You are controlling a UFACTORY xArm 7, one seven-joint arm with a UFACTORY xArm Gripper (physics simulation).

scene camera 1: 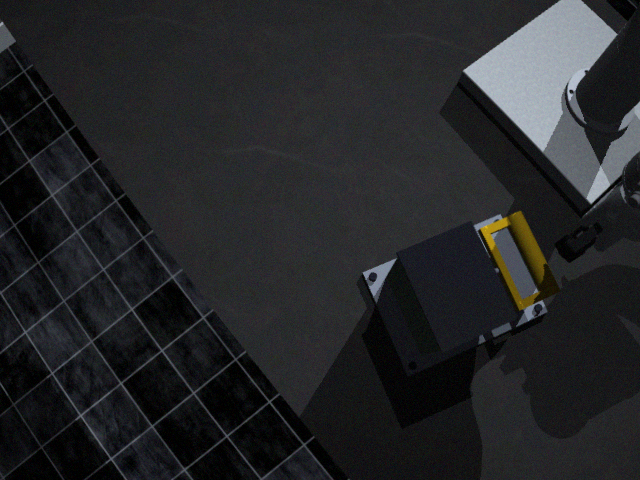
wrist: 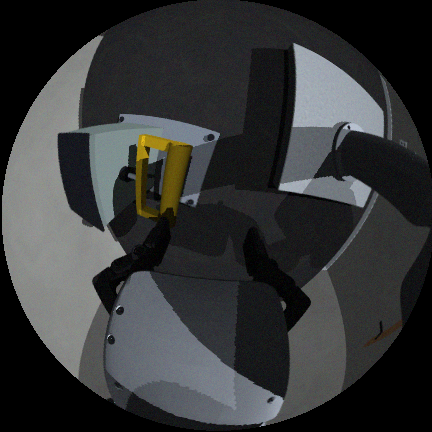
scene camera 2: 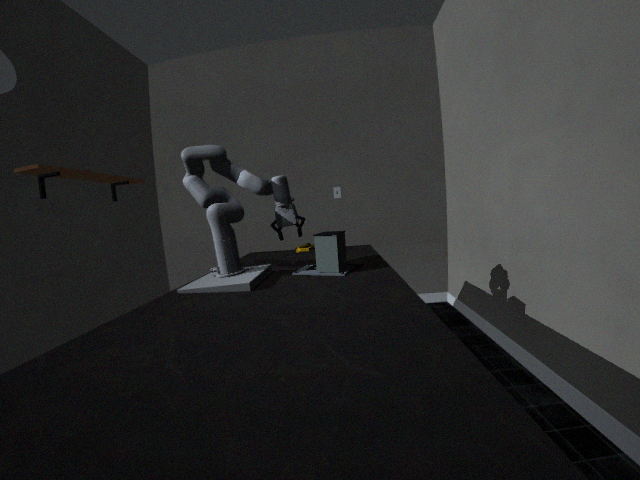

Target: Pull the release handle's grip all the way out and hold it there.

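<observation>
The release handle's yellow grip [scene camera 1: 533, 249] [scene camera 2: 303, 249] [wrist: 176, 172] is a rectangular loop with a thick outer bar. It stands off the face of a boxy housing [scene camera 1: 454, 289] [scene camera 2: 327, 254] [wrist: 106, 165], with a metal rod [wrist: 132, 176] between them in the wrist view. My gripper [scene camera 1: 577, 241] [scene camera 2: 290, 237] [wrist: 207, 232] is open and empty, above and just off the grip's outer side, not around the bar. In the wrist view one fingertip overlaps the bar's lower end; contact cannot be told. The rod is mostly hidden by the grip and shadow.
The housing stands on a pale bolted plate [scene camera 1: 381, 270] [wrist: 175, 125]. The arm's white base slab [scene camera 1: 532, 77] [scene camera 2: 219, 283] [wrist: 325, 90] is near the handle's outer side. A tiled floor [scene camera 1: 103, 320] lies beyond the table's edge. A wooden shelf [scene camera 2: 87, 175] hangs on the left wall.
</observation>
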